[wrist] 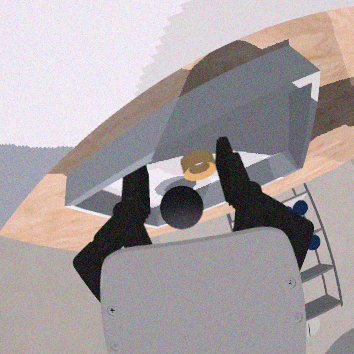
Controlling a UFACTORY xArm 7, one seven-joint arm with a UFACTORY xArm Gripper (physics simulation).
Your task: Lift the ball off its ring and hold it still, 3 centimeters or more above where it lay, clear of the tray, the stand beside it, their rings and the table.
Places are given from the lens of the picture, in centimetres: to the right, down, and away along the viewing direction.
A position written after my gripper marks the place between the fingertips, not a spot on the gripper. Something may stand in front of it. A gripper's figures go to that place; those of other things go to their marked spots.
my gripper [179, 155]: 0, -2, 14
dark ball [181, 206]: 1, 3, 17
shallow tray [265, 107]: 7, -5, 12
stand [72, 72]: -1, -1, 1
The marked spots on the stand and the dark ball are 16 cm apart.
